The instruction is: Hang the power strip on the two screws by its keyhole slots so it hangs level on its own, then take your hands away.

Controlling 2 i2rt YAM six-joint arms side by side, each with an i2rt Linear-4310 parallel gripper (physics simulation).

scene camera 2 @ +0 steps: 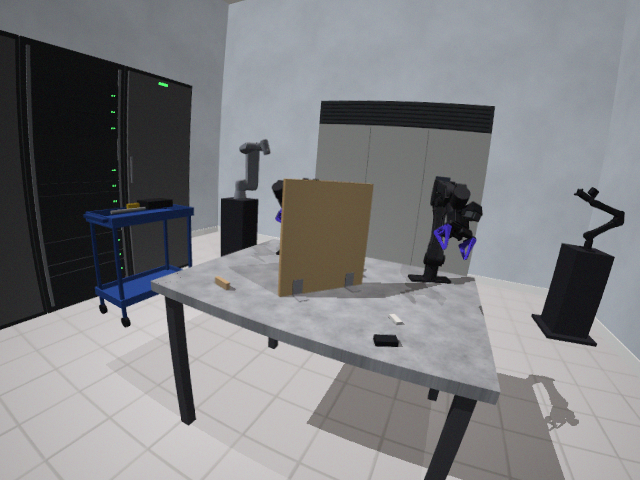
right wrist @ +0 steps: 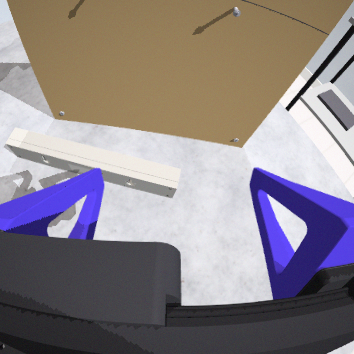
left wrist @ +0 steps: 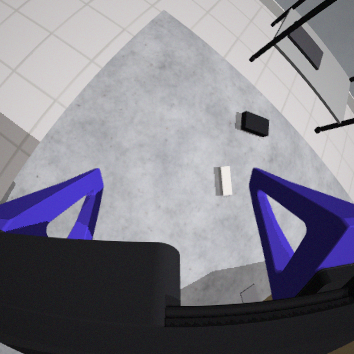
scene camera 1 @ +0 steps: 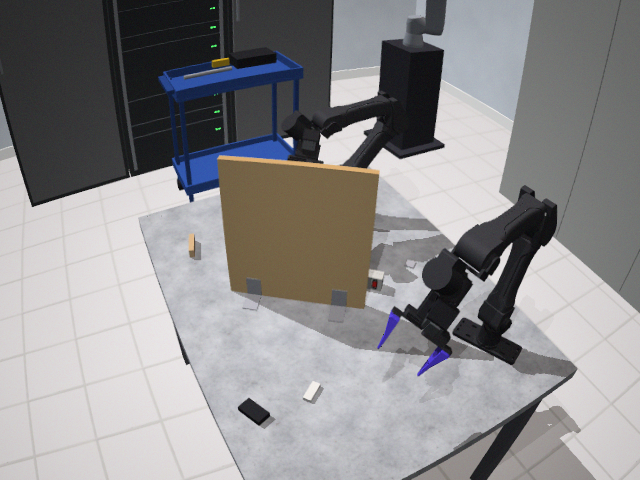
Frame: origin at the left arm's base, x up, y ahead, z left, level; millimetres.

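Seen in the pictures: left gripper, fingertip midpoint: (scene camera 2: 455, 254) (left wrist: 175, 176) (scene camera 1: 398, 361); right gripper, fingertip midpoint: (right wrist: 176, 175); left arm's base, origin of the base link: (scene camera 2: 429, 279) (scene camera 1: 487, 342).
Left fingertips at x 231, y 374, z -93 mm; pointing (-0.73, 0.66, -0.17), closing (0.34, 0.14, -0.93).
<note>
Offsets run from my left fingertips to a thing's top centre.
The white power strip {dx -186, dy -318, dz -391 mm} (right wrist: 115, 162) (scene camera 1: 376, 280) lies on the table by the board's foot; its red switch end shows past the board in scene camera 1. Two slots show on its side facing the right wrist camera. The upright tan board {dx +189, dy -190, dz -416 mm} (scene camera 1: 299, 232) (scene camera 2: 325, 237) (right wrist: 150, 75) bears a protruding screw {dx +18, dy -167, dz -487 mm} (right wrist: 236, 11); at upper left in that view a second shadow shows, its screw out of frame. My right gripper (right wrist: 176, 175) is open and empty, behind the board, near the strip. My left gripper (scene camera 1: 398, 361) (scene camera 2: 455, 253) (left wrist: 175, 176) is open and empty above the table, beside the board.
Metal brackets (scene camera 1: 338, 298) (scene camera 2: 349, 279) hold the board's foot. A black block {dx -215, dy +169, dz -242 mm} (scene camera 1: 253, 411) (scene camera 2: 385, 340) (left wrist: 255, 124), a white block {dx -220, dy +36, dz -180 mm} (scene camera 1: 311, 391) (scene camera 2: 394, 319) (left wrist: 226, 181) and a tan block {dx -203, dy -138, dz -802 mm} (scene camera 1: 191, 245) (scene camera 2: 222, 282) lie on the table. A blue cart (scene camera 1: 235, 86) stands beyond.
</note>
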